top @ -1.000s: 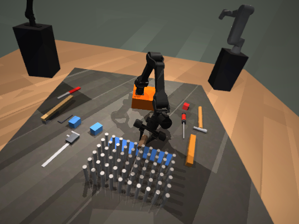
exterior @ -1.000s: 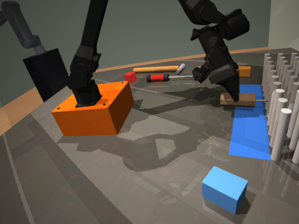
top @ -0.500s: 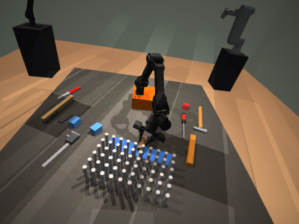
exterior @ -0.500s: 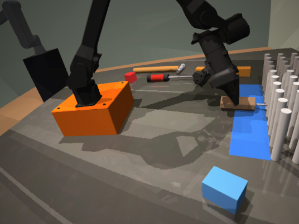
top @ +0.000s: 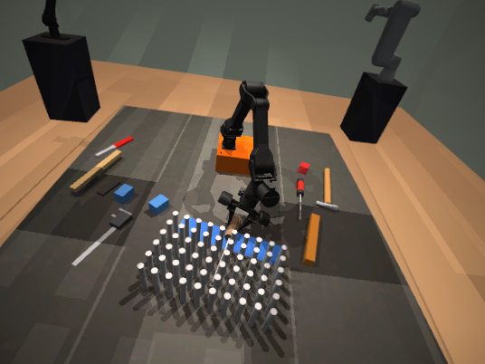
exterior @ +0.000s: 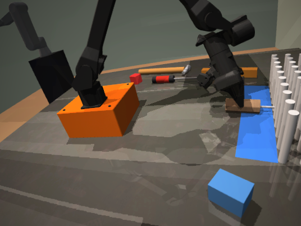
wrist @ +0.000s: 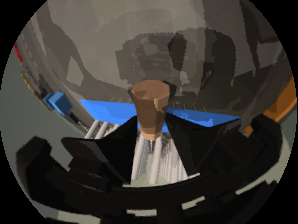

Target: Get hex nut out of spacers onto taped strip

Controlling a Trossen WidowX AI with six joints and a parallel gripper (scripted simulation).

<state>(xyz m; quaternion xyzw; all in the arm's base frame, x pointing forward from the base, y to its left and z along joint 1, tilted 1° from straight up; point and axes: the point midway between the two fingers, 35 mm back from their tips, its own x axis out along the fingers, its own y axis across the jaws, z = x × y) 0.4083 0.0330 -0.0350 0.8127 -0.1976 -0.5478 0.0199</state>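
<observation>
The blue taped strip is 4 cm ahead of my gripper tip, 2 cm below it and 1 cm to the right of it. Also, from my gripper tip: hook tool: 10 cm ahead, 3 cm to the right, 1 cm below; then small hex nut: 20 cm ahead, 7 cm to the right, 2 cm below; then orange bar: 29 cm to the left, 2 cm ahead.
</observation>
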